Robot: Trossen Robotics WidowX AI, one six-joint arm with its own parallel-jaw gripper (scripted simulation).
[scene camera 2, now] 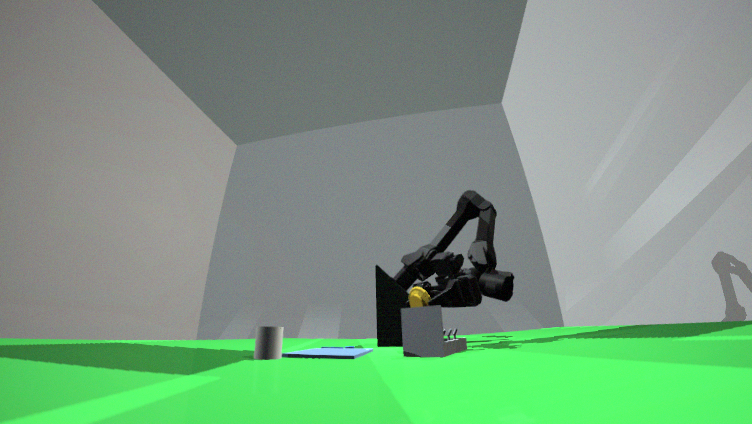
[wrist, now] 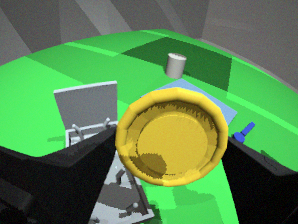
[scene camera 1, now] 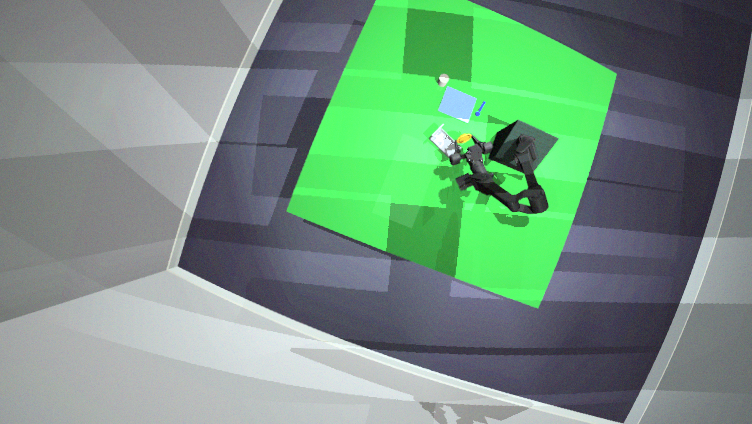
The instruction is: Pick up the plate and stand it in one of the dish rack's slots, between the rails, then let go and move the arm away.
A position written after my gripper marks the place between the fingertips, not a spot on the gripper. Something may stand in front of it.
My gripper (scene camera 2: 417, 304) carries a yellow plate (wrist: 173, 137). Further things: a grey dish rack (scene camera 2: 422, 330), a cup (scene camera 2: 268, 345) and a light-blue mat (scene camera 1: 459, 105).
My gripper shows as well in the wrist view (wrist: 171, 138) and in scene camera 1 (scene camera 1: 463, 136). The light-blue mat shows as well in scene camera 2 (scene camera 2: 327, 353).
